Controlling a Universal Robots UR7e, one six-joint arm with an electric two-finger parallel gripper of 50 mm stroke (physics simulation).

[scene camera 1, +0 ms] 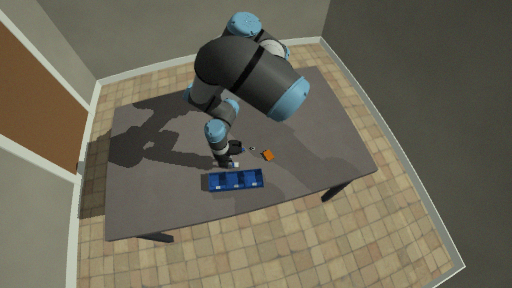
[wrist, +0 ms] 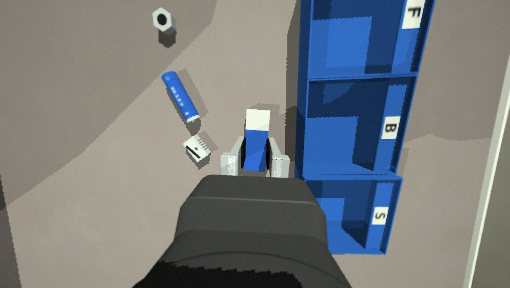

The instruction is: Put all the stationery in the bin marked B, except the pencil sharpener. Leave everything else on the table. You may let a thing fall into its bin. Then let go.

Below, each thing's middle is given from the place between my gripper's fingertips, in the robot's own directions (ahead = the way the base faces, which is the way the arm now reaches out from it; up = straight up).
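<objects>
Blue three-compartment bin (scene camera 1: 244, 179): 1 cm above my hand, 8 cm ahead of it, 3 cm to the left of it. Blue battery (wrist: 171, 79): 8 cm behind my hand and 5 cm to the left of it. Blue-and-white eraser (wrist: 257, 121): 1 cm to the left of my hand.
</objects>
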